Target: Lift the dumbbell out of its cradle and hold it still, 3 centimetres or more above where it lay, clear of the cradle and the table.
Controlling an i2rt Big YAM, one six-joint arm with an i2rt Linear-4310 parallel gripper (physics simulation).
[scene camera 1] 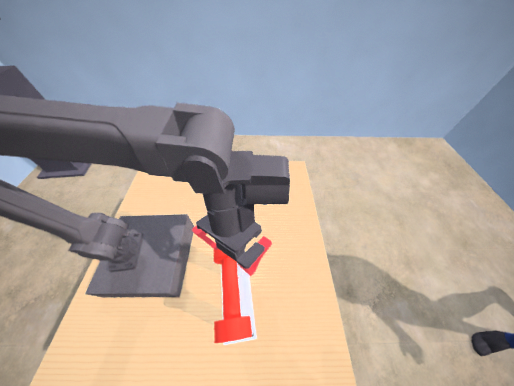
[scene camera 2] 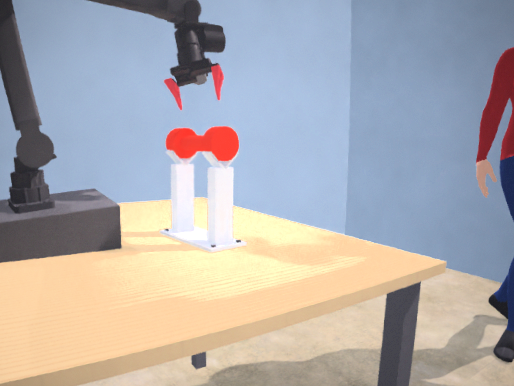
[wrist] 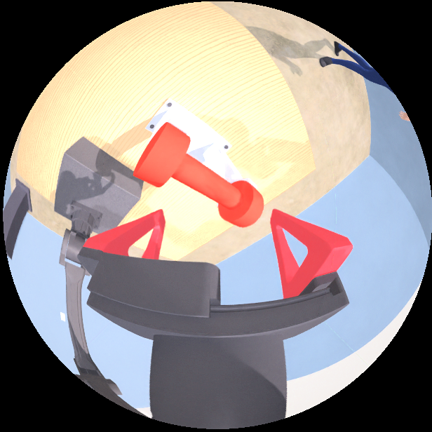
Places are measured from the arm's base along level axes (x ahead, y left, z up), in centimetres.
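Pixels of known places: gripper, between the fingertips: (scene camera 1: 234, 259) (scene camera 2: 199, 104); arm's base, origin of its link: (scene camera 1: 127, 252) (scene camera 2: 31, 206).
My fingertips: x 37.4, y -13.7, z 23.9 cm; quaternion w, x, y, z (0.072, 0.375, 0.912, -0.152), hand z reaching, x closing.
Ahead of a thing's pixels: the offset from my fingertips to its top centre. Level surfaces: height alone.
The red dumbbell {dx -1.9, dy -3.3, dz -5.8 cm} (scene camera 1: 231, 295) (scene camera 2: 201, 143) (wrist: 204, 181) lies level in the white cradle {dx -1.9, dy -3.3, dz -11.3 cm} (scene camera 1: 246, 300) (scene camera 2: 220, 205) (wrist: 192, 125), with its two heads on the V-shaped tops of two tall posts. My gripper (scene camera 1: 234, 262) (scene camera 2: 200, 104) (wrist: 217, 215) is open, with nothing between its red fingers. It hangs above the dumbbell, apart from it, and is tilted. In scene camera 1 it covers part of the far head. In the wrist view the dumbbell runs at a slant ahead of the fingertips, the smaller-looking head nearest them.
The cradle's base plate stands on the wooden table {dz -32.9 cm} (scene camera 1: 290, 325) (scene camera 2: 300, 280) (wrist: 100, 75). A dark block (scene camera 1: 150, 280) (scene camera 2: 60, 227) (wrist: 122, 200) carries the arm's base beside the cradle. A person (scene camera 1: 489, 343) (scene camera 2: 496, 105) (wrist: 367, 72) in red and blue stands beyond the table, partly in view.
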